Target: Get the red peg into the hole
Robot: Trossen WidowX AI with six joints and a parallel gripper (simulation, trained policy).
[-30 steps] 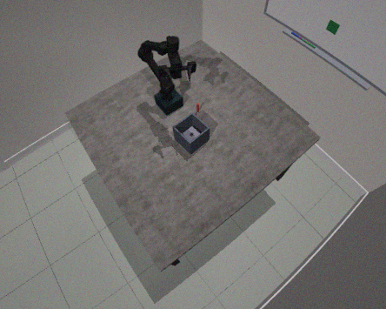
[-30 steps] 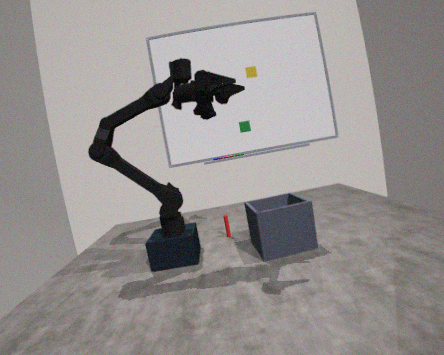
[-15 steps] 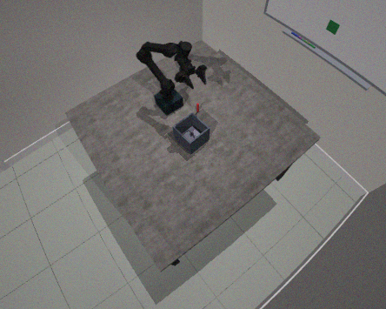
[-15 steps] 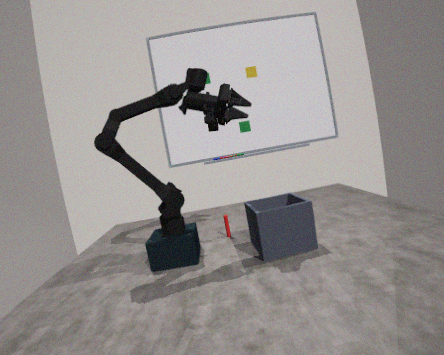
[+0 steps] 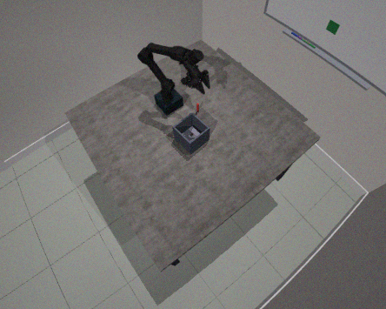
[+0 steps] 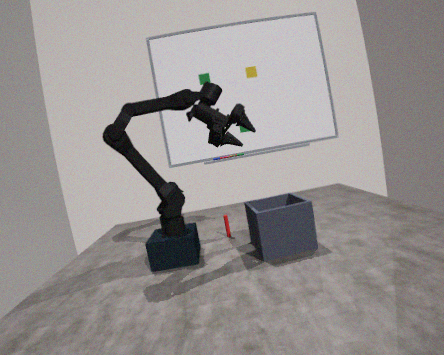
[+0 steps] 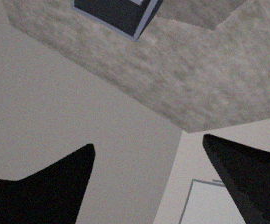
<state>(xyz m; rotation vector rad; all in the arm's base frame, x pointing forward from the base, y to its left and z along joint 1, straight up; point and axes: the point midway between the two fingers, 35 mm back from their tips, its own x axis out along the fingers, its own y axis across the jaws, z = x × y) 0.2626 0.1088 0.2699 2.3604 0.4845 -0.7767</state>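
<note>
My gripper tip is now 300 mm above the red peg, 130 mm past it and 20 mm to the right of it. Round my gripper tip: grey plate: 290 mm below, 140 mm to the right, 40 mm ahead.
</note>
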